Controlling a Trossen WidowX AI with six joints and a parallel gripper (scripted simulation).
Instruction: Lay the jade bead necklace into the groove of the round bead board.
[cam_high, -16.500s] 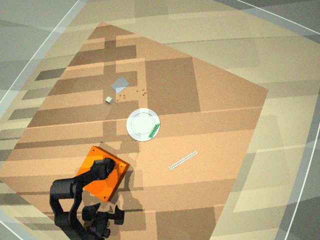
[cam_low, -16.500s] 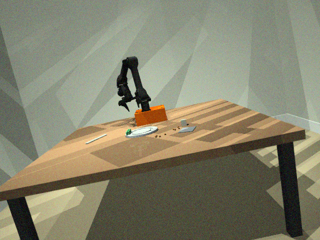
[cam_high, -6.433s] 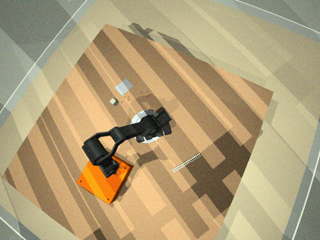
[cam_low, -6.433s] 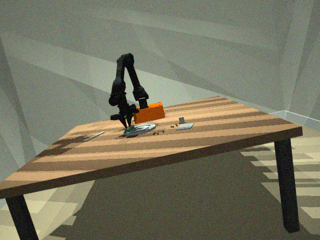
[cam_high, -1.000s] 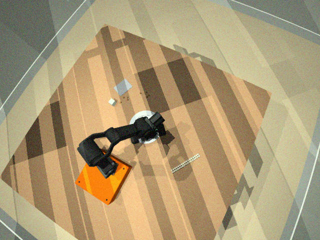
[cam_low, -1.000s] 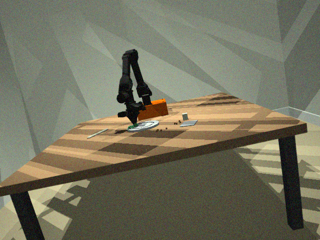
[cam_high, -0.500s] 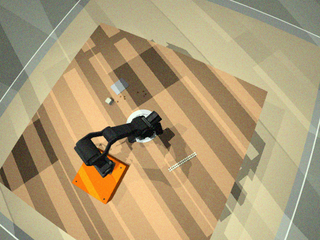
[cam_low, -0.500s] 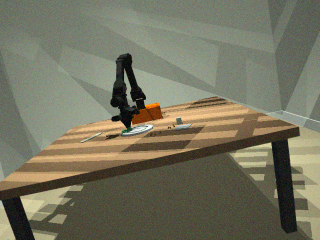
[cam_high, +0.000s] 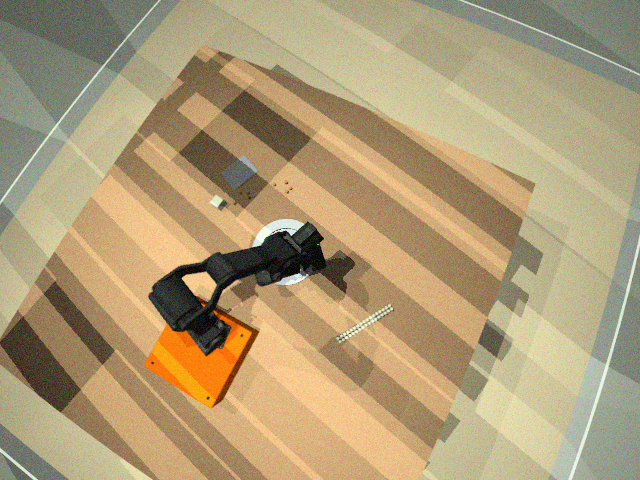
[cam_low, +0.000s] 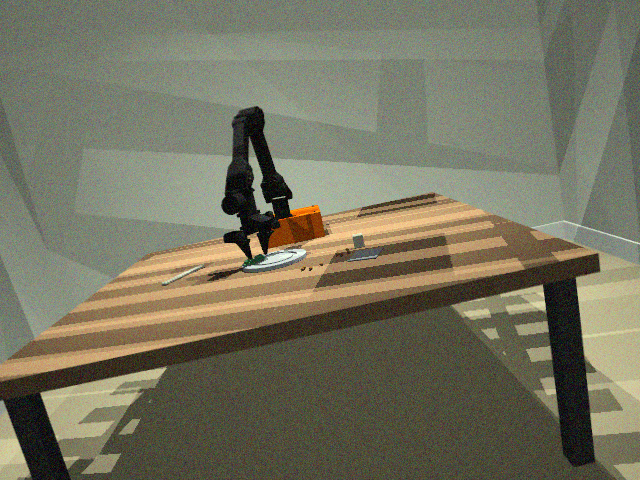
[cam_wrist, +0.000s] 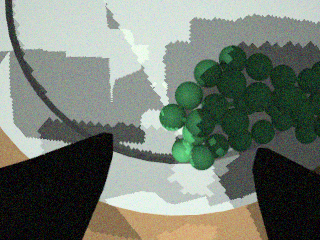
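Now: the round bead board 5 cm to the left of my gripper tip, 5 cm ahead of it and 1 cm below it. From my gripper tip the other things lie so: grey flat plate: 29 cm to the left, 24 cm ahead, 1 cm below; then small white cube: 30 cm to the left, 11 cm ahead.
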